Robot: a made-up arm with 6 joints.
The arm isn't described. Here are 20 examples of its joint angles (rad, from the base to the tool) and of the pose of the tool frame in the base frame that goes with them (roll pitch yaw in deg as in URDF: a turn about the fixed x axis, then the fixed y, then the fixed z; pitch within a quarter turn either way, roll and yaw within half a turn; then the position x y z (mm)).
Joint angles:
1: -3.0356 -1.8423 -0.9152 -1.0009 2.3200 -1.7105
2: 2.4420 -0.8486 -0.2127 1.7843 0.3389 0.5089
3: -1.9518 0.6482 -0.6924 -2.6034 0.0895 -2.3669
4: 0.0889 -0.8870 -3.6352 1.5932 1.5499 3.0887
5: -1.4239 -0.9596 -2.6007 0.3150 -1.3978 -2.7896
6: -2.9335 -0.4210 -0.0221 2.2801 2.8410 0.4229
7: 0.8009 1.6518 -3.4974 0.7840 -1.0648 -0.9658
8: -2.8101 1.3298 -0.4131 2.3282 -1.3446 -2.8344
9: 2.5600 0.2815 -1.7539 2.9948 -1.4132 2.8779
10: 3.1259 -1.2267 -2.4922 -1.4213 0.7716 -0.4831
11: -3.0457 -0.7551 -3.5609 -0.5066 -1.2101 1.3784
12: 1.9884 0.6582 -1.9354 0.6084 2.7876 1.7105
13: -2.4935 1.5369 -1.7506 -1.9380 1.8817 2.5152
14: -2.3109 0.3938 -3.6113 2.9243 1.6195 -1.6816
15: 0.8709 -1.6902 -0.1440 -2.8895 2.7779 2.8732
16: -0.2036 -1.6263 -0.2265 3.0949 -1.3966 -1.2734
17: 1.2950 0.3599 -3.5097 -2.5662 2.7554 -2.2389
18: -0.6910 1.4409 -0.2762 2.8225 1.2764 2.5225
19: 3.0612 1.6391 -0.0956 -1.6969 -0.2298 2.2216
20: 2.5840 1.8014 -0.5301 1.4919 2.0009 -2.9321
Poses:
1: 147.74 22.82 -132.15 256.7 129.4 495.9
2: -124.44 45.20 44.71 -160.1 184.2 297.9
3: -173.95 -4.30 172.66 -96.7 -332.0 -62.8
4: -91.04 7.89 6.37 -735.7 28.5 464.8
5: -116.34 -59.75 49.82 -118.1 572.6 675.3
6: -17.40 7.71 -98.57 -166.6 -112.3 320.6
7: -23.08 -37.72 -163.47 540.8 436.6 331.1
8: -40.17 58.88 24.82 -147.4 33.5 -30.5
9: 171.05 -1.01 162.94 -415.1 291.4 467.1
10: -19.56 -45.77 -88.33 690.6 2.0 746.4
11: 138.43 34.25 92.61 615.4 2.9 458.5
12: 90.05 25.16 12.52 -300.7 532.5 335.2
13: 45.00 -58.31 -85.62 -546.9 -281.2 -290.0
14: 97.09 7.24 125.96 19.3 -10.4 940.7
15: -79.64 60.23 154.02 -58.5 -109.5 460.8
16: -154.16 4.94 -117.72 -60.8 7.5 293.3
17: 162.47 13.05 53.37 61.4 7.2 831.6
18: -170.30 -15.60 0.88 14.4 16.4 -192.1
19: 89.76 60.10 72.13 79.2 -100.3 -22.0
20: -78.96 -1.92 125.07 -44.9 -110.3 -192.3
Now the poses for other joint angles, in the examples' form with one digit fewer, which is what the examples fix.
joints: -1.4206 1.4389 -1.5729 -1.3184 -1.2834 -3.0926
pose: -161.7 74.8 -169.0 191 -531 -184
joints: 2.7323 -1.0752 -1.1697 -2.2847 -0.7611 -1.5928
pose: -83.1 34.9 102.1 -45 -79 677
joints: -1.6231 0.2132 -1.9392 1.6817 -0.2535 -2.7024
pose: 81.6 -33.3 -12.9 -127 -595 676
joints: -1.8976 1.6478 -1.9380 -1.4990 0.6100 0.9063
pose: 143.3 5.9 -82.0 -190 -580 -402
